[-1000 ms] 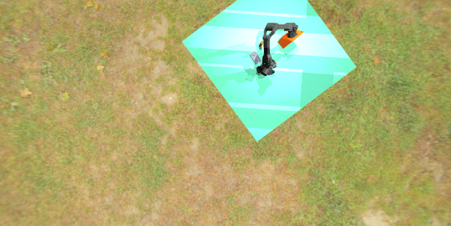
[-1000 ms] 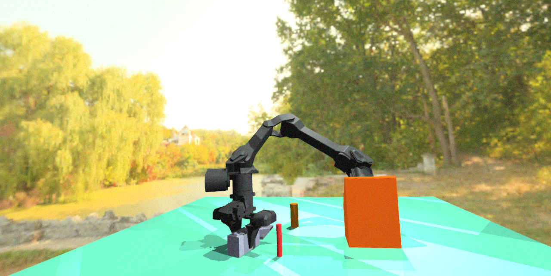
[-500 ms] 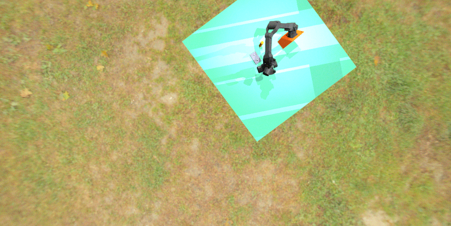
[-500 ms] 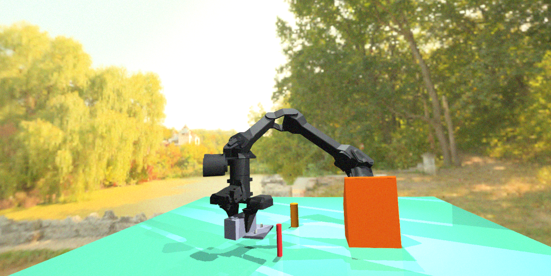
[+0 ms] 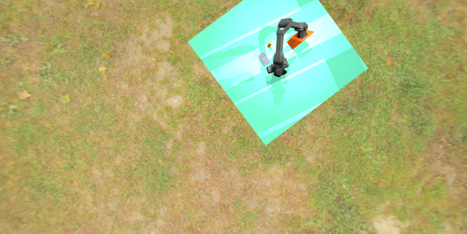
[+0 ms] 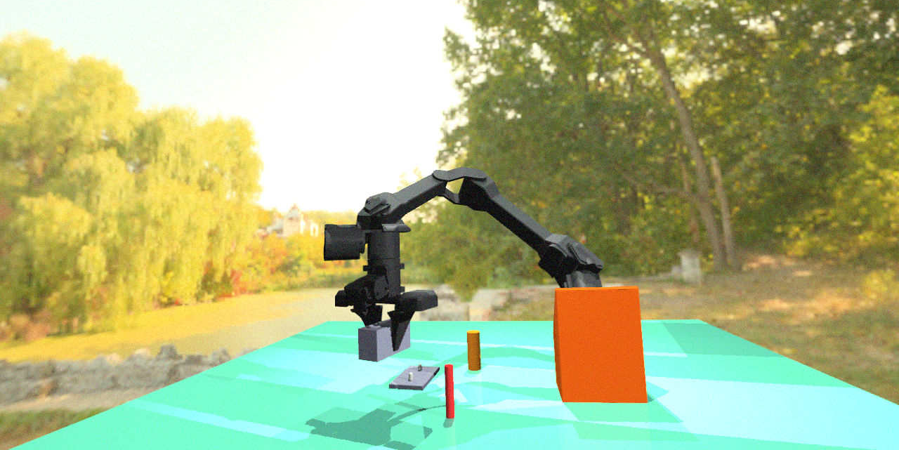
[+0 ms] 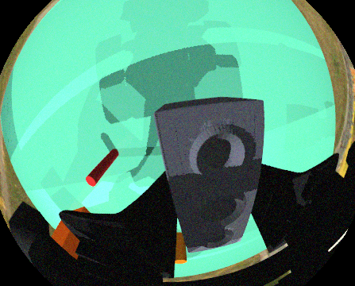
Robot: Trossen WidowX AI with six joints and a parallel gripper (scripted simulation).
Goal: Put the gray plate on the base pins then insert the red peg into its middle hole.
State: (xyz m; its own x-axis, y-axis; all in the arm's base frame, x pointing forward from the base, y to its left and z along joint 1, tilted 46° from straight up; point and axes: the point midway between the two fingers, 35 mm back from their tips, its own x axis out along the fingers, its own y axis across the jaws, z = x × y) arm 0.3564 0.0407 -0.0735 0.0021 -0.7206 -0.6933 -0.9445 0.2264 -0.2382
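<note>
Now: gripper tip 150 mm to the left of the flat gray base, 90 mm above it and 10 mm past it. Round my gripper tip: gray plate: 30 mm above; then orange cylinder: 220 mm to the right, 130 mm behind, 60 mm below; then red peg: 110 mm behind, 60 mm below, 30 mm to the left.
</note>
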